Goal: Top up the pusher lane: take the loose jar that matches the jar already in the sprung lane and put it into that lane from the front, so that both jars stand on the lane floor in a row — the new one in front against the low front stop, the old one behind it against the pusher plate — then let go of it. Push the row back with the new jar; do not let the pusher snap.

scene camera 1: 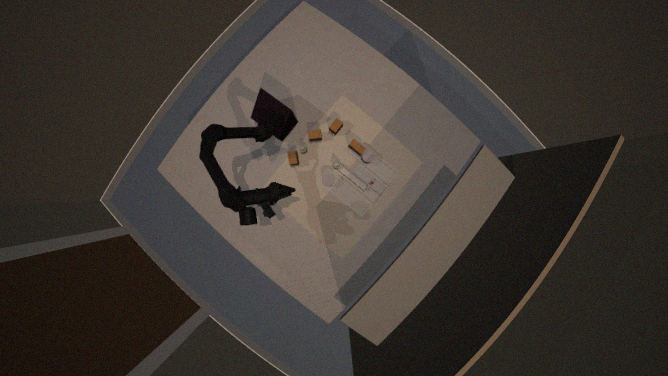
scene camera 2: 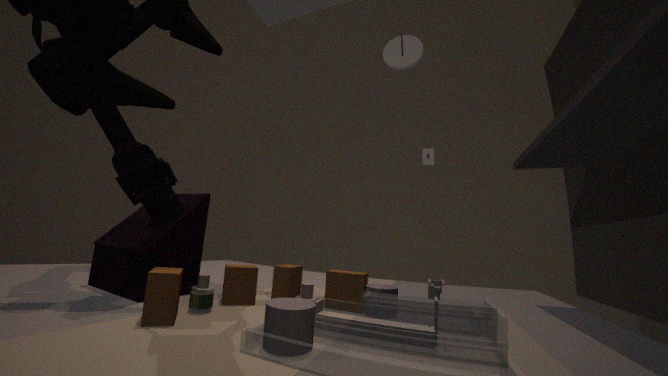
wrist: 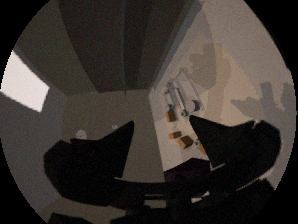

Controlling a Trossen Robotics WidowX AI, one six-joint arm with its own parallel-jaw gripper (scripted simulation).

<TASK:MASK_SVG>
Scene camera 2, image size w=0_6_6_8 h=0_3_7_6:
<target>my gripper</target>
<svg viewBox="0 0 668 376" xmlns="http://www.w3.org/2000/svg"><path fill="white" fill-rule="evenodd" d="M32 0L34 9L39 16L55 25L61 38L28 62L29 72L52 102L75 116L83 115L89 108L99 110L102 106L114 105L144 106L161 109L175 108L176 104L171 98L138 79L134 79L128 74L119 71L108 62L115 53L129 46L130 43L146 32L153 24L163 31L170 30L170 36L175 39L184 41L217 56L222 54L222 47L200 20L197 19L197 16L195 16L189 6L188 0L146 0L136 9L129 3L129 0ZM72 39L77 37L85 43L79 47L78 43Z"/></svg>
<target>green jar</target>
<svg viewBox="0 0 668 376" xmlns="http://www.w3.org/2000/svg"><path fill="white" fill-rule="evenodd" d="M198 274L198 284L191 287L188 313L193 315L209 314L212 312L214 287L209 286L210 275Z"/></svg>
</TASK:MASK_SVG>
